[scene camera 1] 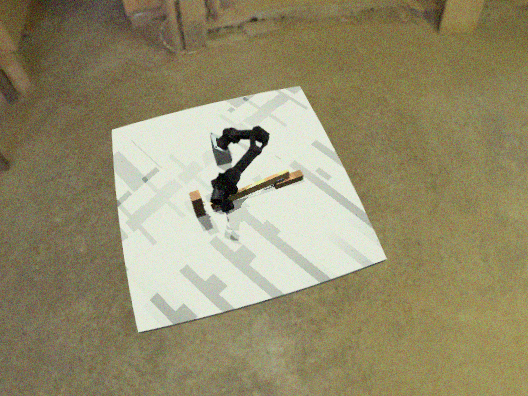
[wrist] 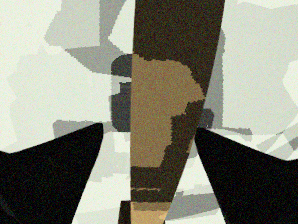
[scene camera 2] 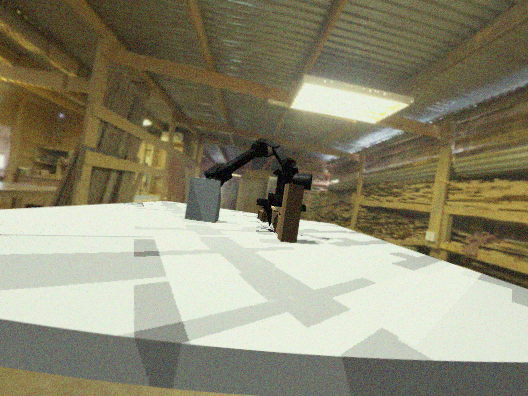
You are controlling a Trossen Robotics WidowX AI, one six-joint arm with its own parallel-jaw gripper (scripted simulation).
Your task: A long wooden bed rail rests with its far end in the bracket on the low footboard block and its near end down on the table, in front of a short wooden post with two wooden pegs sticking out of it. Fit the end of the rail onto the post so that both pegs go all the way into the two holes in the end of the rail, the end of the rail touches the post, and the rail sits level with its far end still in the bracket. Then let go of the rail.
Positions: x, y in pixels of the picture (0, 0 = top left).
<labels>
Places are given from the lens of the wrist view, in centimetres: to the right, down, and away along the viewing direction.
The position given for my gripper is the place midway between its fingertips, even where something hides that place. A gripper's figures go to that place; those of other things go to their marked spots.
my gripper (wrist: 150, 132): 0, 2, 10
long wooden rail (wrist: 172, 55): 0, -1, 3
</labels>
